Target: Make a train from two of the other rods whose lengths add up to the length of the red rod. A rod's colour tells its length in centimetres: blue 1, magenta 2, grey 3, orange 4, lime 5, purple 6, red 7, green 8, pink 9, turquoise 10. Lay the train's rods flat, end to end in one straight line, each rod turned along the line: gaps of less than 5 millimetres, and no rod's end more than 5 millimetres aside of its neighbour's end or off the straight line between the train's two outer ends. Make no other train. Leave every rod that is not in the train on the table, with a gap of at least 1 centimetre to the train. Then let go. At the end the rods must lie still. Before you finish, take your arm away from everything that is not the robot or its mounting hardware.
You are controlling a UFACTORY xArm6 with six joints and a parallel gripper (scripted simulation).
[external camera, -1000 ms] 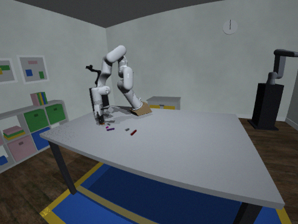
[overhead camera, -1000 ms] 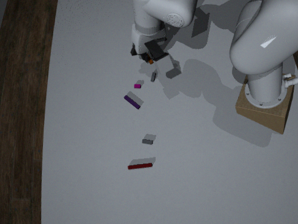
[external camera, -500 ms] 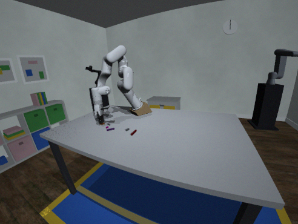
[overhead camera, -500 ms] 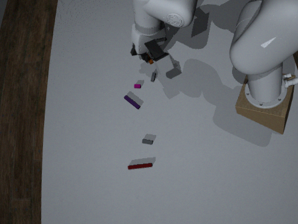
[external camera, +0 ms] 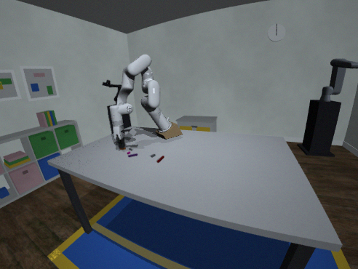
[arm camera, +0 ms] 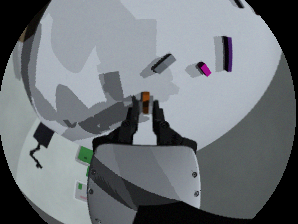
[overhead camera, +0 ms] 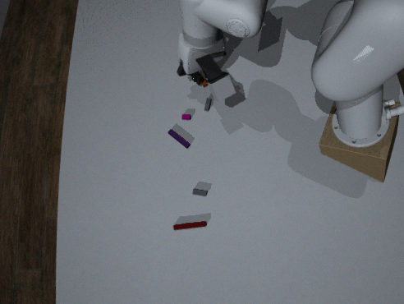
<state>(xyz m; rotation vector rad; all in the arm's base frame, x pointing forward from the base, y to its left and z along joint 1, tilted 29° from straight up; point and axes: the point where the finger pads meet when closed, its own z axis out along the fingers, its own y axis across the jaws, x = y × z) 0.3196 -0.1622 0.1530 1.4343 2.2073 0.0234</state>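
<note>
Now: hand 3 cm above the orange rod. The rest, counted from my hand: red rod: 35 cm to the left, 8 cm ahead, 3 cm below; then magenta rod: 10 cm to the left, 5 cm ahead, 3 cm below; then purple rod: 15 cm to the left, 8 cm ahead, 3 cm below.
</note>
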